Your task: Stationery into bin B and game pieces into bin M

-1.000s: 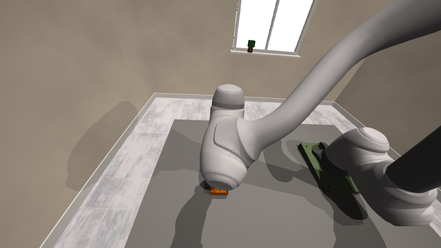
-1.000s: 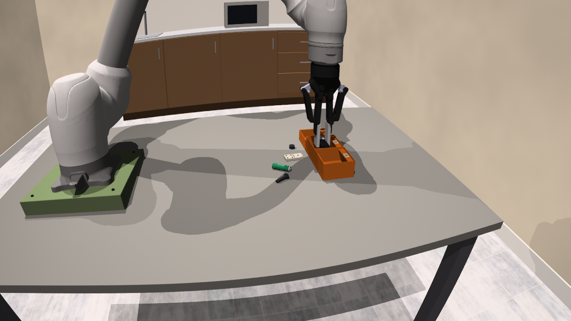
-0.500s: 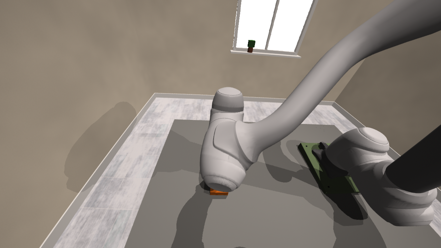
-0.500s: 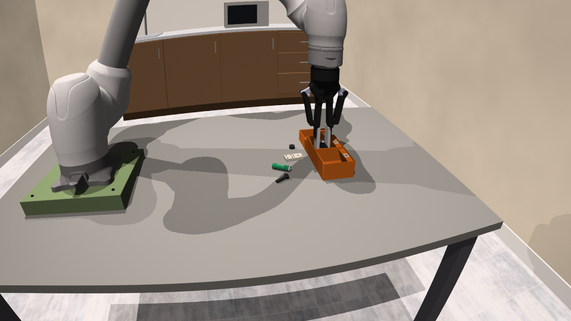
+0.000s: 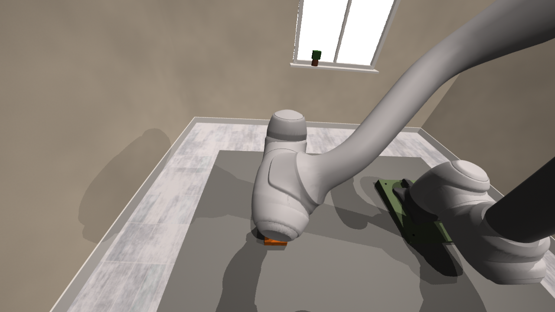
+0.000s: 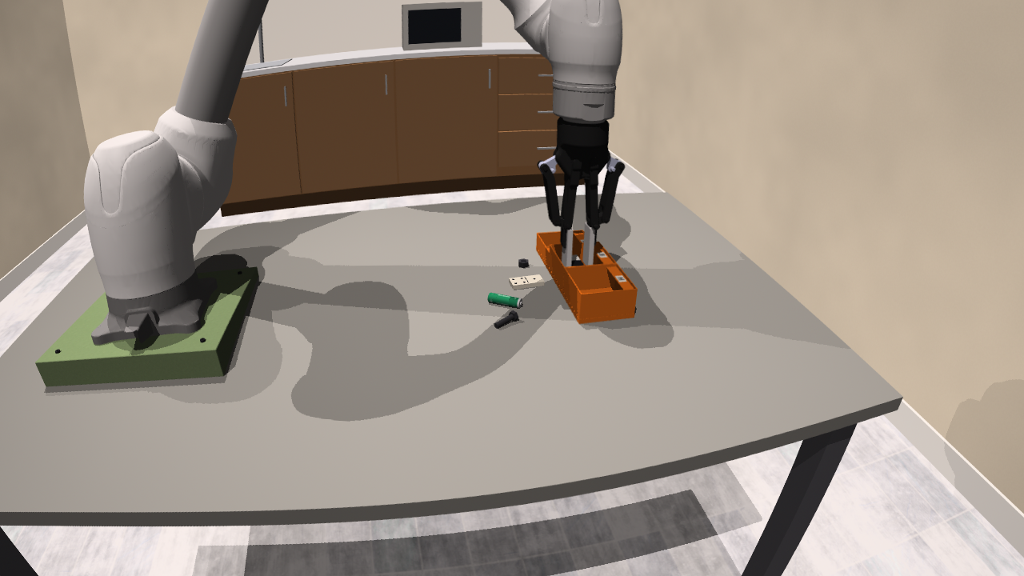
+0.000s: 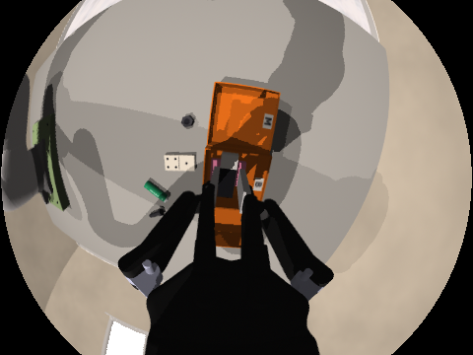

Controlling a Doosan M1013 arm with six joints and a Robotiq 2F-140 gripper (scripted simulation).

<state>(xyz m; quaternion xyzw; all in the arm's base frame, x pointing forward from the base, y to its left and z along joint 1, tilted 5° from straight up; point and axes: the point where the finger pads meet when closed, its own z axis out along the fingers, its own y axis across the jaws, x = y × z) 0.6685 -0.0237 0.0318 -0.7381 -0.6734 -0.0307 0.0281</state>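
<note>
Now: hand 40 mm above the black-and-white eraser and 10 mm to the right of it. The rest, counted from my hand: cream domino (80 mm behind, 50 mm below, 10 mm to the left); then pink sticky-note pad (50 mm below); then orange three-compartment bin (40 mm below, 10 mm ahead).
</note>
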